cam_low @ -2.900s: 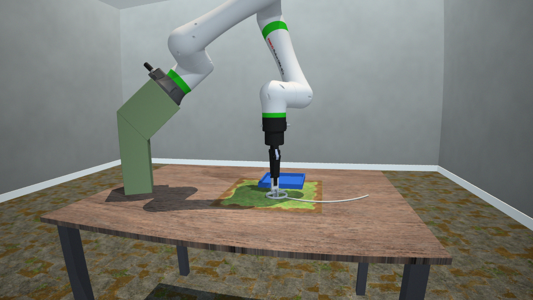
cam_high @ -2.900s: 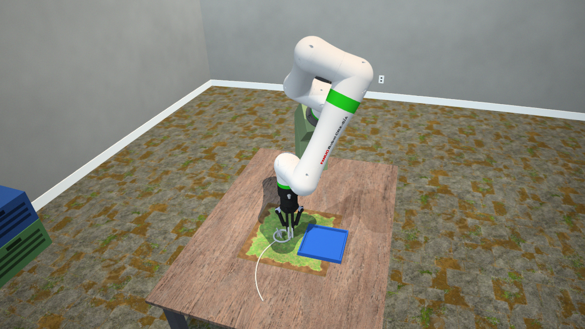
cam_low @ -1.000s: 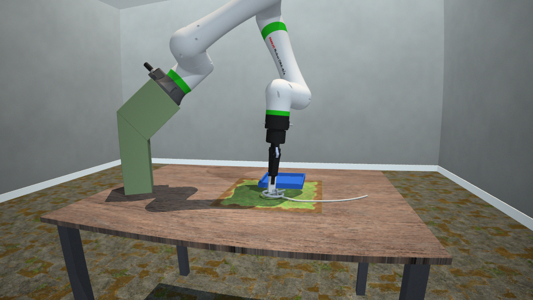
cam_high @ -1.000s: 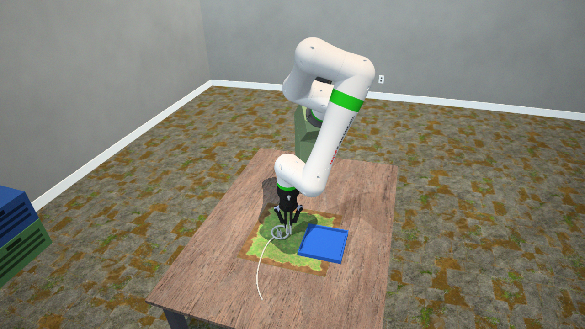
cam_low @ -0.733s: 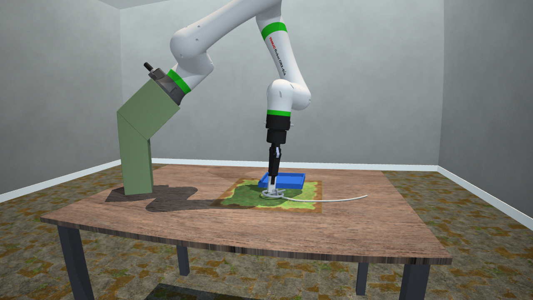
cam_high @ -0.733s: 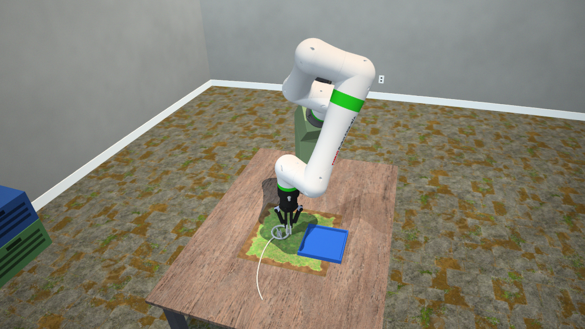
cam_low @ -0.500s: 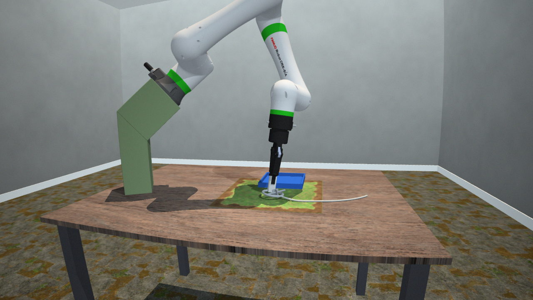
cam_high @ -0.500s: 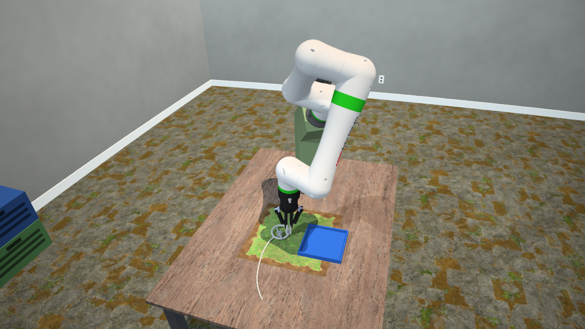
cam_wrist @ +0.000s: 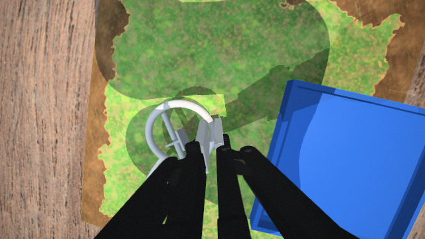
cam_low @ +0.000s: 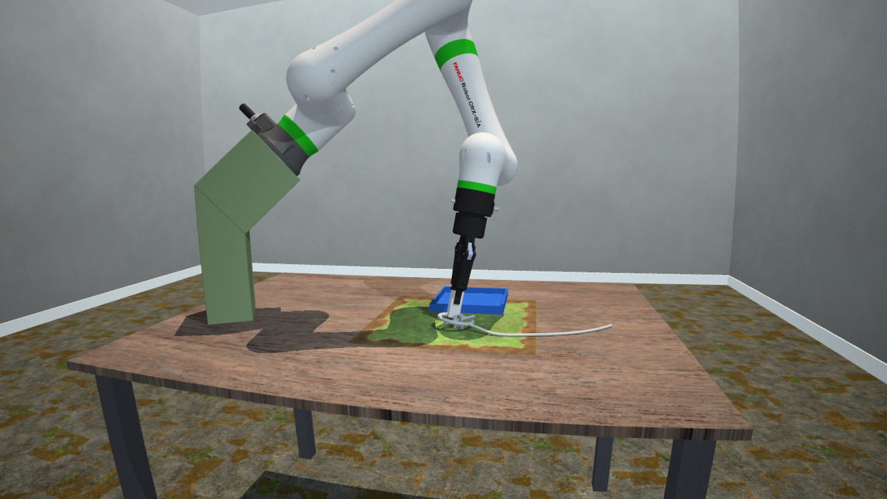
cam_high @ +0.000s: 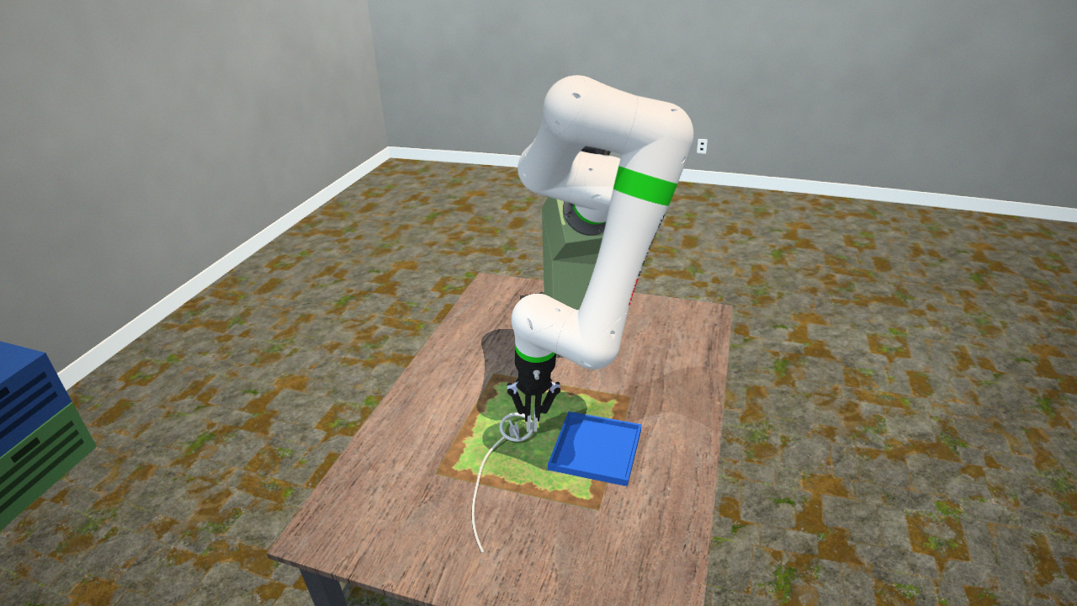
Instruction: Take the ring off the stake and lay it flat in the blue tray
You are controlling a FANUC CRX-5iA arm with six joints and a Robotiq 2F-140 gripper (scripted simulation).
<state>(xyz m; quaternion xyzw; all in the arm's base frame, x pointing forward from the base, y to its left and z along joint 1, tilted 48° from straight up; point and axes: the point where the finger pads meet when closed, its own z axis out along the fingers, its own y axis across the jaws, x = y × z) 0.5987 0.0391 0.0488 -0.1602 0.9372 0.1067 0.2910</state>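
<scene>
Right now my hand is 4 cm to the left of the grey stake, 4 cm above it and 2 cm short of it. Round my hand: mat (6 cm below, 2 cm to the left, 1 cm behind); white ring (4 cm to the right, 3 cm below, 2 cm ahead); blue tray (17 cm to the left, 4 cm below, 2 cm behind).
</scene>
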